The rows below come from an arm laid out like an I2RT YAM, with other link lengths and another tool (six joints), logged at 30 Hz.
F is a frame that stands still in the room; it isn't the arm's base.
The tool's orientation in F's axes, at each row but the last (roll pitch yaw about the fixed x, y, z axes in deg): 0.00, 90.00, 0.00; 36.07, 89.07, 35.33; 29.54, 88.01, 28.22; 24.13, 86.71, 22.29; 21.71, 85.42, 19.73; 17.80, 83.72, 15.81; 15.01, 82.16, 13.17
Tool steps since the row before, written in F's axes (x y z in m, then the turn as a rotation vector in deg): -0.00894, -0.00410, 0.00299, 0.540, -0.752, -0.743; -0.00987, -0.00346, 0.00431, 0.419, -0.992, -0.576; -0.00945, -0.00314, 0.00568, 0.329, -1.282, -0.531; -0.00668, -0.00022, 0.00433, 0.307, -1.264, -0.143; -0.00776, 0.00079, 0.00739, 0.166, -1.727, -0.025; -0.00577, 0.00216, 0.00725, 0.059, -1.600, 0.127; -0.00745, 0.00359, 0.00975, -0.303, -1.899, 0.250
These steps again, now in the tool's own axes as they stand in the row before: -0.00299, -0.00410, -0.00894, 0.743, -0.752, 0.540; -0.00447, -0.00355, -0.00977, 0.572, -0.992, 0.424; -0.00602, -0.00326, -0.00920, 0.520, -1.283, 0.343; -0.00468, -0.00033, -0.00643, 0.132, -1.257, 0.340; -0.00793, 0.00075, -0.00721, -0.009, -1.720, 0.225; -0.00775, 0.00221, -0.00506, -0.168, -1.592, 0.130; -0.01054, 0.00371, -0.00622, -0.347, -1.897, -0.202
